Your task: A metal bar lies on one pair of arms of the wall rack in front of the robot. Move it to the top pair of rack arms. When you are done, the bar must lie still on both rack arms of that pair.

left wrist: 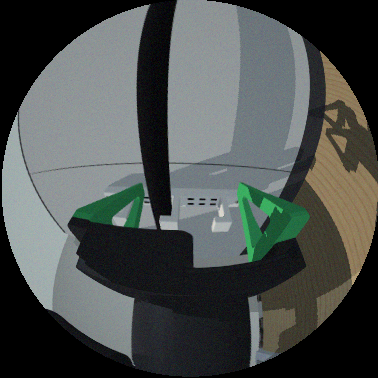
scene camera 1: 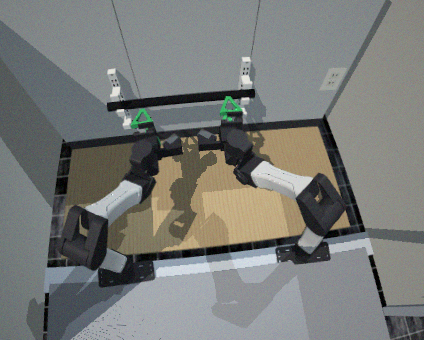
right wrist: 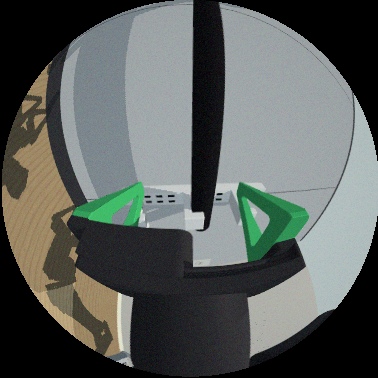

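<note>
The black metal bar [scene camera 1: 185, 99] [left wrist: 154, 100] [right wrist: 208, 100] lies level across the two white rack posts, on the middle pair of arms. The left post [scene camera 1: 112, 79] [left wrist: 182, 209] and the right post [scene camera 1: 245, 68] [right wrist: 160, 192] carry small white arms; an upper arm of each post is partly hidden behind a green finger in the wrist views. My left gripper [scene camera 1: 142, 118] [left wrist: 190, 187] is open in front of the bar's left part, the bar showing between its fingers, nearer one finger. My right gripper [scene camera 1: 230, 106] [right wrist: 190, 186] is open in front of the right part, the bar showing between its fingers.
The grey wall [scene camera 1: 185, 45] stands behind the rack, with an outlet plate [scene camera 1: 333, 78] at the right. A wooden table top [scene camera 1: 250, 215] with a dark rim lies below the arms. The two wrists are close together near the middle.
</note>
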